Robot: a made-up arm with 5 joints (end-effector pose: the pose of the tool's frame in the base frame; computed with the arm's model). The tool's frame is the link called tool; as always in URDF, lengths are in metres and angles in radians. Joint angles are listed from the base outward.
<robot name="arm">
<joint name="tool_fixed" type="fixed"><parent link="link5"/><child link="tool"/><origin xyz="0 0 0" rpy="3.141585 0 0"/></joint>
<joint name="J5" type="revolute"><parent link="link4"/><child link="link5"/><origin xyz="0.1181 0 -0.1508" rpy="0 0 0"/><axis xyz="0 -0.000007 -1"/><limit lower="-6.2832" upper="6.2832" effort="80" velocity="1.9"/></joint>
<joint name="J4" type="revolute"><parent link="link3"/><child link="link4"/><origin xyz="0.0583 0 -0.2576" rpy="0 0 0"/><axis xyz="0 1 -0.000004"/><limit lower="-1.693" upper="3.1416" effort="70" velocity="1.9"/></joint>
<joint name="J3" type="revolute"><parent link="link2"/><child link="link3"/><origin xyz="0.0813 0 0.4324" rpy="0 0 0"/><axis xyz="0 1 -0.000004"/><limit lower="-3.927" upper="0.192" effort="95" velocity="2.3"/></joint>
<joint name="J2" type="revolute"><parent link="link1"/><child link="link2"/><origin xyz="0 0 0" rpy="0 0 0"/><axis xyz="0 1 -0.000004"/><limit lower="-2.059" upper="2.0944" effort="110" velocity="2"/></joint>
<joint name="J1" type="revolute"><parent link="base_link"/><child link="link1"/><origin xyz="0 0 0.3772" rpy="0 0 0"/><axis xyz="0 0 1"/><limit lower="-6.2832" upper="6.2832" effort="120" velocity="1.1"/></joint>
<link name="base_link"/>
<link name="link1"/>
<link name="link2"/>
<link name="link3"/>
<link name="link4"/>
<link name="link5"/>
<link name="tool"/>
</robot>
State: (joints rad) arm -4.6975 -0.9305 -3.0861 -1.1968 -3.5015
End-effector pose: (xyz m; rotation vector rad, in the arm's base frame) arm 0.0091 -0.6087 0.6451 1.7847 -1.2157 0.7360
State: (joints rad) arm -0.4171 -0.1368 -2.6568 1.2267 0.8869
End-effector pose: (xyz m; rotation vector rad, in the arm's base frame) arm 0.1882 -0.0834 1.1962 -1.6052 1.2253 -1.9563
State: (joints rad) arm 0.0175 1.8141 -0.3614 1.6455 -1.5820
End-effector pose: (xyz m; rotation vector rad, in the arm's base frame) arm 0.0266 0.0005 0.2514 -0.0336 -0.0346 1.5768
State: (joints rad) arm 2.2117 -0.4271 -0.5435 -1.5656 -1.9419
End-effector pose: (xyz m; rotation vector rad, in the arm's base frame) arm -0.0772 0.1035 0.8983 0.4202 -0.7583 -2.7508
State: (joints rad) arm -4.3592 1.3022 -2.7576 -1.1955 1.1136
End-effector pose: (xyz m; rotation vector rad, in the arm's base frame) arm -0.2310 0.6267 0.6305 -0.4512 -0.1935 -0.1019
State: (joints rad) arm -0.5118 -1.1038 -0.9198 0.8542 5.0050
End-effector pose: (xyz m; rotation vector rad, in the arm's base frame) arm 0.0363 -0.0204 0.8594 1.9291 0.7777 0.8612
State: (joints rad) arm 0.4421 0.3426 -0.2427 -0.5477 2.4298
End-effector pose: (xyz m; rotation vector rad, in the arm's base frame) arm 0.3850 0.1822 0.4102 -1.4709 2.2602 -0.0826
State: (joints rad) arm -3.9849 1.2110 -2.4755 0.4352 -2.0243
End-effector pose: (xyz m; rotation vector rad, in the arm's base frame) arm -0.5902 0.6628 0.4165 1.5472 -2.3083 -1.2117
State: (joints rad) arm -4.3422 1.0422 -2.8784 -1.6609 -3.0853
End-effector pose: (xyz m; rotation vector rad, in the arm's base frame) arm -0.1753 0.4517 0.7492 0.3410 -0.2478 1.9730
